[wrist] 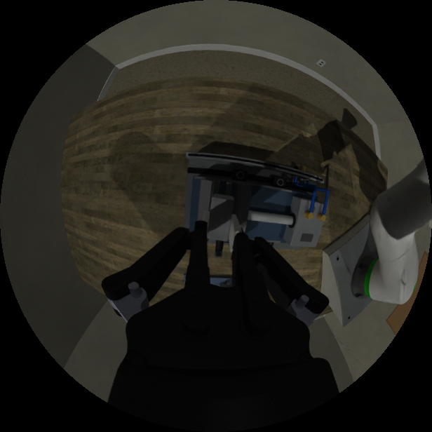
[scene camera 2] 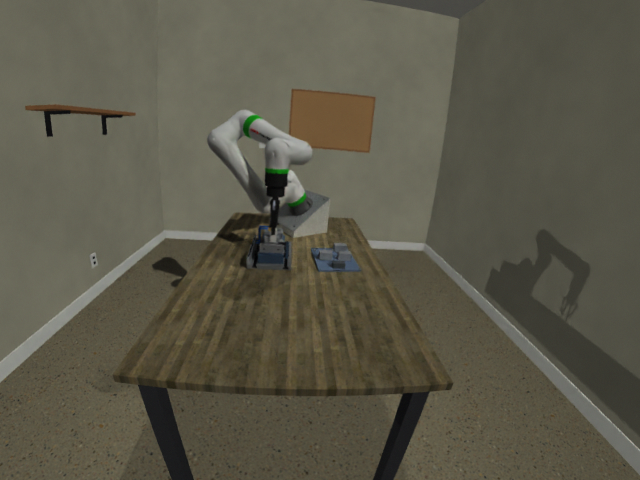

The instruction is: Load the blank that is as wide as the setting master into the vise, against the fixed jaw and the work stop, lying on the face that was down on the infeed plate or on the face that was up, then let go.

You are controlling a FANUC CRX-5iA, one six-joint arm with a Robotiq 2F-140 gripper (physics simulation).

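Places are measured from the arm's base along level axes (x right, y ahead, z up), in metres.
Where they show: gripper, fingertip midpoint: (scene camera 2: 273, 240); arm's base, origin of the base link: (scene camera 2: 301, 207).
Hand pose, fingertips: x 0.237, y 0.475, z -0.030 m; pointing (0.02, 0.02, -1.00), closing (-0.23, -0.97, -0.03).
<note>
Each offset is from my fingertips to the centre of the thing. Level surfaces: height alone.
My gripper (scene camera 2: 273, 230) (wrist: 218, 220) points down over the vise @(dx -0.003, dy -0.077, dz -0.055 m) (scene camera 2: 271, 257) (wrist: 306, 231) and is shut on a grey blank (wrist: 220, 212). The blank sits between the two fingertips, low at the vise's jaws; the fingers partly cover it. Whether it touches the fixed jaw, the work stop or the vise's bed cannot be told. The blue infeed plate @(dx -0.291, dy +0.001, dz -0.100 m) (scene camera 2: 325, 267) (wrist: 221, 281) is beside the vise. Light grey blocks @(dx -0.245, dy +0.000, dz -0.078 m) (scene camera 2: 325, 254) @(dx -0.349, dy -0.084, dz -0.078 m) (scene camera 2: 340, 247) @(dx -0.332, dy +0.019, dz -0.078 m) (scene camera 2: 343, 255) and a darker block @(dx -0.275, dy +0.098, dz -0.084 m) (scene camera 2: 338, 264) are on it. Which one is the setting master is too small to tell.
The vise has a tall side rail (wrist: 255, 166), a white rod (wrist: 270, 218) and blue hoses (wrist: 326, 204) on its far end in the wrist view. The robot's pedestal (scene camera 2: 313, 219) (wrist: 342, 285) stands behind the vise on the wooden table @(dz -0.105 m) (scene camera 2: 289, 330) (wrist: 150, 120).
</note>
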